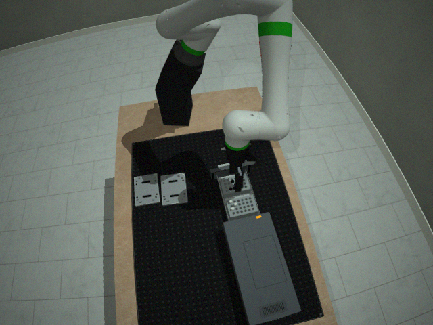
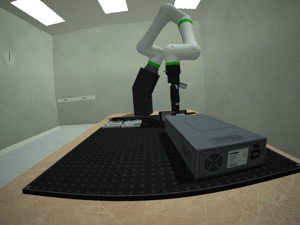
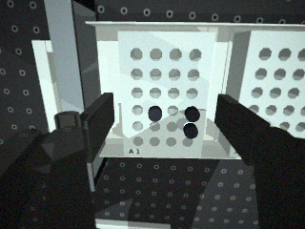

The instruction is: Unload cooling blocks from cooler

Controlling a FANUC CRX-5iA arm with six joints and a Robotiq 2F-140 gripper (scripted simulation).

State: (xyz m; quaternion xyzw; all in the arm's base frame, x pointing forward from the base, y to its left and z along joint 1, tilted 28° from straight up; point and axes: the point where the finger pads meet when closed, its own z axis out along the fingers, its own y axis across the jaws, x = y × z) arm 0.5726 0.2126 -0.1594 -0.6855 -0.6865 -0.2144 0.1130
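The grey cooling block lies 6 cm below my hand. From my hand the other things lie so: deck slot D1 (29 cm to the right, 9 cm below, 5 cm behind); then drawer (6 cm below, 4 cm ahead); then cooler COLD (22 cm ahead, 5 cm below, 1 cm to the left).
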